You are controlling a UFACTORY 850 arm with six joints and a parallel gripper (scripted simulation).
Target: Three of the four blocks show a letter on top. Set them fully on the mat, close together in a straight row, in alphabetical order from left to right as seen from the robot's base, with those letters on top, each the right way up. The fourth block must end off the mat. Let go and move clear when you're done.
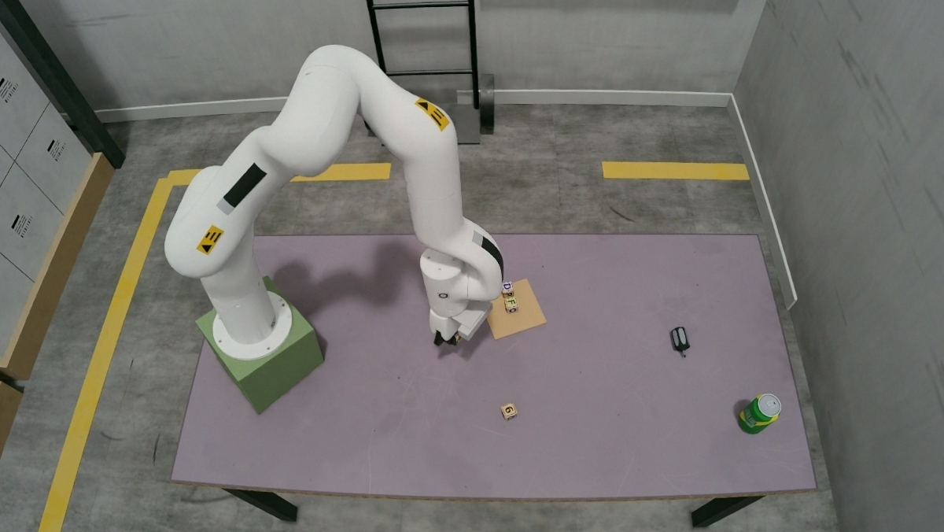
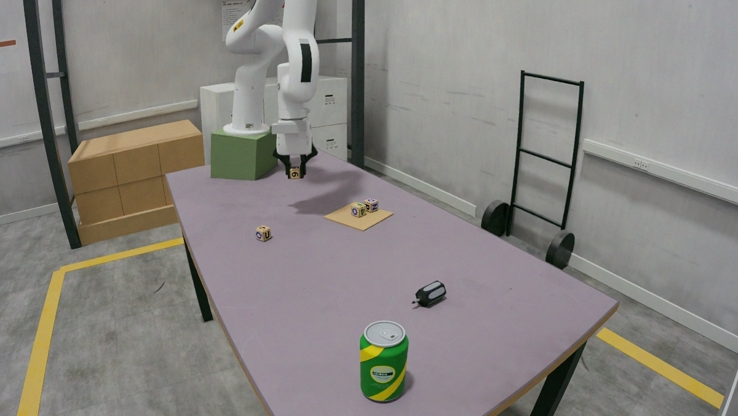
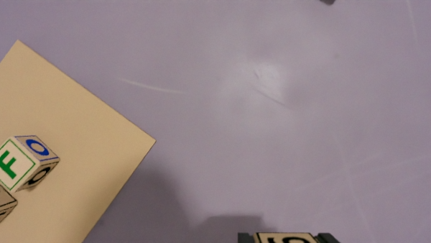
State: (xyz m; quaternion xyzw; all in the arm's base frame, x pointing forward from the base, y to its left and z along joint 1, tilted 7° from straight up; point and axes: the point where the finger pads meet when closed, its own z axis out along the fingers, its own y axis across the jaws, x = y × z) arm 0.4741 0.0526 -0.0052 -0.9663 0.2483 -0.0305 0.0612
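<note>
Now: the tan mat 14 cm to the left of my hand, 12 cm below it and 12 cm ahead of it. Also, from my hand: small black tool: 56 cm ahead, 10 cm below, 7 cm to the left; then green can: 72 cm ahead, 13 cm to the right, 6 cm below.
</note>
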